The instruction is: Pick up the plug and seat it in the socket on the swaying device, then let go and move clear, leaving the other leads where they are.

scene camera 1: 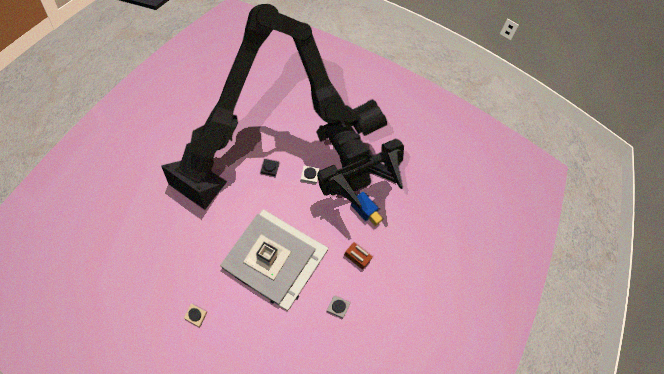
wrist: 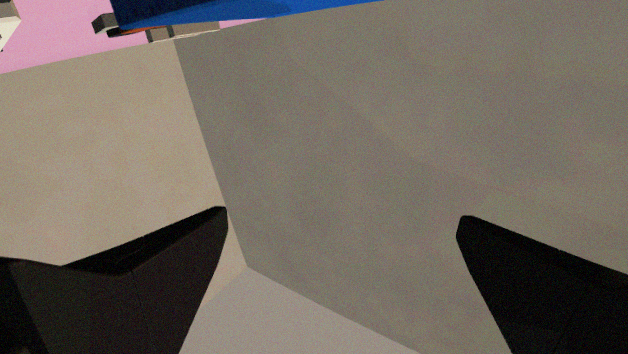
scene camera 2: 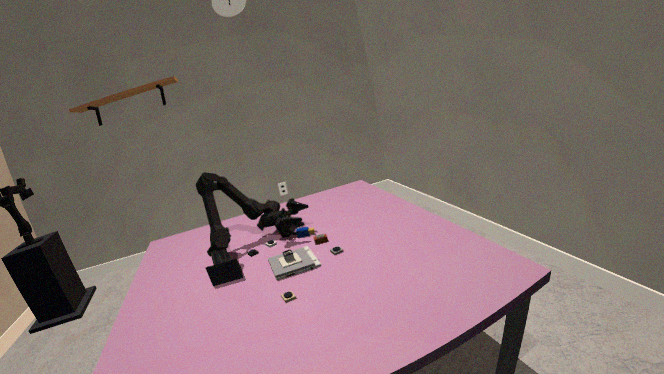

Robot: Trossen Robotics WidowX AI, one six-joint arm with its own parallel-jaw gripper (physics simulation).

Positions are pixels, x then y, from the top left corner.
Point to a red-brown lead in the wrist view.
159, 33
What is the gripper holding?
Nothing.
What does the blue plug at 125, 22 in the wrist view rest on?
The table.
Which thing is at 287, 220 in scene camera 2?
The gripper.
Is the gripper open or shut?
Open.
